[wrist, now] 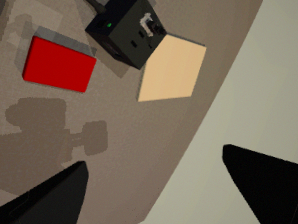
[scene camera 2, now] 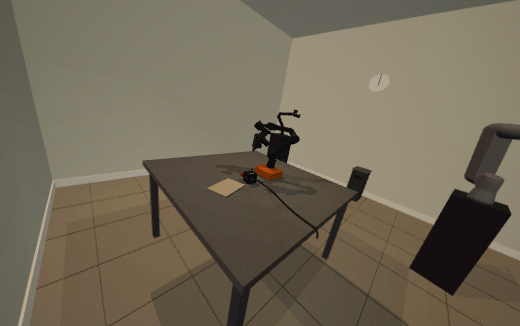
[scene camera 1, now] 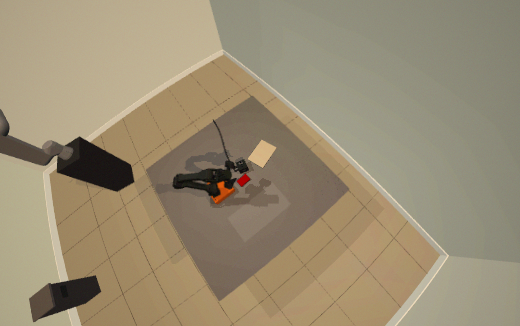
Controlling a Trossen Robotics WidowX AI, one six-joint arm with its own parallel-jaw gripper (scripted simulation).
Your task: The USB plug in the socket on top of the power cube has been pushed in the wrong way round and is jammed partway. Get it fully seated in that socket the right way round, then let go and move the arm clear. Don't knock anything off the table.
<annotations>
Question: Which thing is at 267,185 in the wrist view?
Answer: My gripper.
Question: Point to a flat tan pad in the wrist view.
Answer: At 171,71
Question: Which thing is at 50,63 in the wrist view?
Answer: A red block.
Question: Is my gripper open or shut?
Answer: Open.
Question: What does my gripper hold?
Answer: Nothing.
</annotations>
